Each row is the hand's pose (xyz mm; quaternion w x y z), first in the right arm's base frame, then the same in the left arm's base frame.
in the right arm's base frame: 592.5 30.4 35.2 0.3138 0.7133 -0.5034 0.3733
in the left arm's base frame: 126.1 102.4 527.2 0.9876 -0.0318 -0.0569 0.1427
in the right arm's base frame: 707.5 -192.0 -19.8 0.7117 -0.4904 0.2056 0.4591
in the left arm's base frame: 192.2 92.3 774.7 0.0129 0.4794 -0.8739 0.0793
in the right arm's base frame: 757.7 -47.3 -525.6 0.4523 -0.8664 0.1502 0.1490
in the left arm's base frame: -256.9 -161.4 889.9 0.4941 0.5542 -0.6645 -0.0848
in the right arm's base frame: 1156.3 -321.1 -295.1 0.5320 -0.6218 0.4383 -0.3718
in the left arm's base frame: 192.4 -304.3 1144.2 0.5811 0.6057 -0.3085 0.4476
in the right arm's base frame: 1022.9 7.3 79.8 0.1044 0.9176 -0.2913 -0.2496
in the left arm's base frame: 361.3 -235.9 661.6 0.7520 0.0567 -0.6095 -0.2445
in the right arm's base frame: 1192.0 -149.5 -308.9 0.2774 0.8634 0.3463 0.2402
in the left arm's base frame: 148.6 -417.2 1016.8 0.7277 0.3261 0.0845 -0.5975
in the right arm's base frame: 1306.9 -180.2 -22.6 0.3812 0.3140 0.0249 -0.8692
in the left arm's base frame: 452.1 -417.6 953.2 0.0411 -0.4840 -0.6359 -0.5997
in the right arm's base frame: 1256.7 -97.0 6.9 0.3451 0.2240 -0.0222 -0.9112
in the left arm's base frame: 431.8 -405.2 854.4 0.0399 0.5229 0.6643 0.5326
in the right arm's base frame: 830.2 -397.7 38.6 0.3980 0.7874 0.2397 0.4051
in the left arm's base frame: 353.6 100.6 960.8 0.8158 0.2255 0.2443 -0.4732
